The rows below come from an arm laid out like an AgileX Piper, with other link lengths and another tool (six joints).
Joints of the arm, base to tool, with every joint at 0 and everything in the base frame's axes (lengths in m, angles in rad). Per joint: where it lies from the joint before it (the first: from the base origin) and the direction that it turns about. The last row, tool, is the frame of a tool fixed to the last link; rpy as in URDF.
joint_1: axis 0 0 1 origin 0 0 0.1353
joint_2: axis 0 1 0 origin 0 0 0
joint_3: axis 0 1 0 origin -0.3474 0 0.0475
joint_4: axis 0.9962 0 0.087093 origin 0.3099 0 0.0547
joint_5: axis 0 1 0 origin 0 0 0
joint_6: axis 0.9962 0 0.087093 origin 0.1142 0 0.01
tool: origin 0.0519 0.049 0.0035 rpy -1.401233 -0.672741 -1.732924
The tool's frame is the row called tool.
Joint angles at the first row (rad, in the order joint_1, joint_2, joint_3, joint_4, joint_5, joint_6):
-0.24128 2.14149 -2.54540 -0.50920 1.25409 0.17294
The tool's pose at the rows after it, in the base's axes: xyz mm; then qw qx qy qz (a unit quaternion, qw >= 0):
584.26, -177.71, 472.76, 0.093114, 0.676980, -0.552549, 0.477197
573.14, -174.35, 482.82, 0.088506, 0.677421, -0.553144, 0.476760
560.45, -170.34, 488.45, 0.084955, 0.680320, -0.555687, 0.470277
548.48, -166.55, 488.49, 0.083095, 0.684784, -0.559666, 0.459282
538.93, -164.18, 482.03, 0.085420, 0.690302, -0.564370, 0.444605
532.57, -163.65, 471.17, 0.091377, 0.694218, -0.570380, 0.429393
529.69, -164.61, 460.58, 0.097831, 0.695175, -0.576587, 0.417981
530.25, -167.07, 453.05, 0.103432, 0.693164, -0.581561, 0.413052
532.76, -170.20, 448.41, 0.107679, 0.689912, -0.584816, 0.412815
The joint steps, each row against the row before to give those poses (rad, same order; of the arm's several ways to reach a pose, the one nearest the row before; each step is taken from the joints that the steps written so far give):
-0.00100 -0.02722 0.01058 0.00942 0.00291 -0.00341
-0.00178 -0.03946 0.03353 0.01081 0.00271 -0.00279
-0.00191 -0.04808 0.05716 0.01244 0.00262 0.00188
-0.00191 -0.04736 0.06965 0.01167 0.00113 0.00619
-0.00178 -0.03858 0.07267 0.00601 0.00044 0.00889
-0.00115 -0.02673 0.06746 -0.00269 -0.00139 0.01545
-0.00077 -0.01305 0.04785 -0.00783 -0.00256 0.01858
-0.00095 -0.00041 0.02300 -0.01132 -0.00476 0.01754
-0.00125 0.00647 0.00622 -0.01163 -0.00633 0.01382

